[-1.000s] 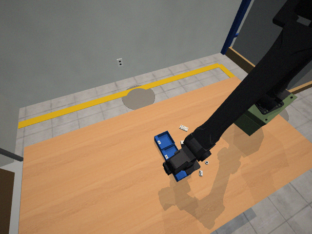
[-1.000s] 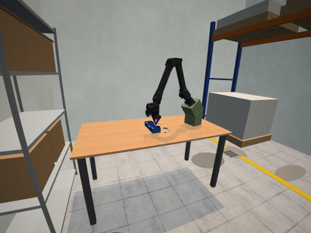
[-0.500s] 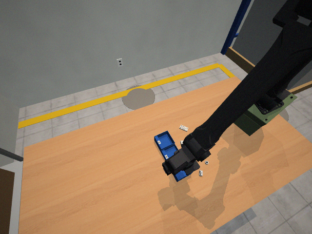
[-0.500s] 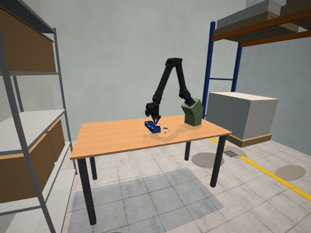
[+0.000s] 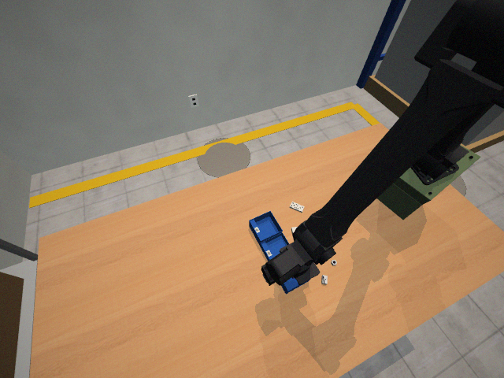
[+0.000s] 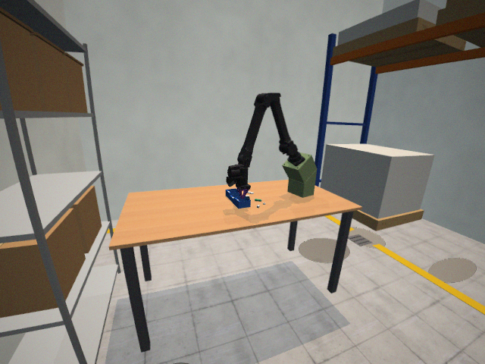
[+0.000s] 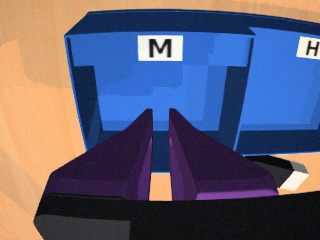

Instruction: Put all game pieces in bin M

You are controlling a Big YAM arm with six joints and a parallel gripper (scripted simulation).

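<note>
Right now the white domino is 22 cm to the right of my hand, 11 cm behind it and 5 cm below it. Round my hand: green cylinder (12 cm behind, 5 cm to the right, 5 cm below); then blue bin (8 cm to the right, 3 cm below, 2 cm ahead); then grey nut (15 cm behind, 5 cm below).
</note>
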